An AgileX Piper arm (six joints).
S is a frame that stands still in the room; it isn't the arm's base.
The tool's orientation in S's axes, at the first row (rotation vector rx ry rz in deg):
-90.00, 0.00, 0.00
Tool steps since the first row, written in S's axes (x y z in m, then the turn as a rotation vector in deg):
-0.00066, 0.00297, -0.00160, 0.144, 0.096, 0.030
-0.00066, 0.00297, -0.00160, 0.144, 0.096, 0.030
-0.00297, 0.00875, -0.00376, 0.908, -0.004, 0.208
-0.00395, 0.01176, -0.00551, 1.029, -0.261, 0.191
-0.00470, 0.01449, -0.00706, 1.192, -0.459, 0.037
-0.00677, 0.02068, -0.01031, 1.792, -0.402, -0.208
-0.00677, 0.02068, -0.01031, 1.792, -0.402, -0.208
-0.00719, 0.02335, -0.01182, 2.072, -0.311, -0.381
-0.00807, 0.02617, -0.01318, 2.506, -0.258, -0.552
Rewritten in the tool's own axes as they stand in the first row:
-0.00066, 0.00160, 0.00297, 0.144, -0.030, 0.096
-0.00066, 0.00160, 0.00297, 0.144, -0.030, 0.096
-0.00297, 0.00376, 0.00875, 0.908, -0.208, -0.004
-0.00395, 0.00551, 0.01176, 1.029, -0.191, -0.261
-0.00470, 0.00706, 0.01449, 1.192, -0.037, -0.459
-0.00677, 0.01031, 0.02068, 1.792, 0.208, -0.402
-0.00677, 0.01031, 0.02068, 1.792, 0.208, -0.402
-0.00719, 0.01182, 0.02335, 2.072, 0.381, -0.311
-0.00807, 0.01318, 0.02617, 2.506, 0.552, -0.258

